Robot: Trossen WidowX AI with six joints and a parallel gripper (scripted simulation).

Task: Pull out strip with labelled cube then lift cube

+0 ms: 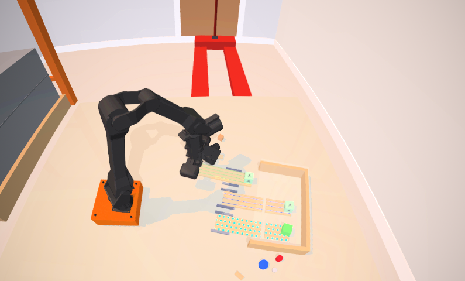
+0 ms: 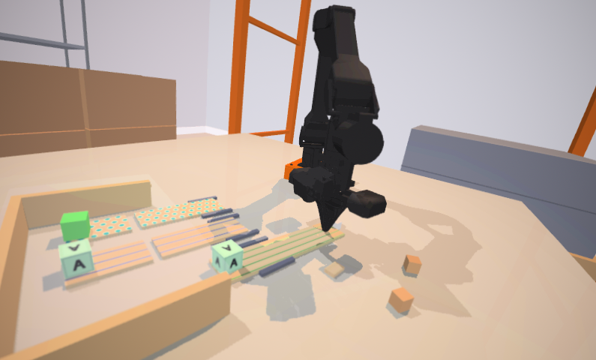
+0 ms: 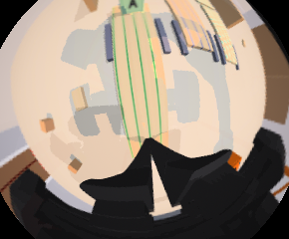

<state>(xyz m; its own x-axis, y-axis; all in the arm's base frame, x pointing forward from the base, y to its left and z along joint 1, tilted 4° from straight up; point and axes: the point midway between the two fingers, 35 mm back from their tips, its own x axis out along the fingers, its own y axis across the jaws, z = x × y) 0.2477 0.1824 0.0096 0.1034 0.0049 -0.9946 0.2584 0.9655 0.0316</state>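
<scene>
Right now my gripper tip is 3 cm past the small white cube and 1 cm to the right of it. Also, from my gripper tip: blue disc (21 cm ahead, 37 cm to the right); then flat tile (9 cm ahead, 6 cm to the left); then red piece (26 cm ahead, 36 cm to the right, 1 cm above).
</scene>
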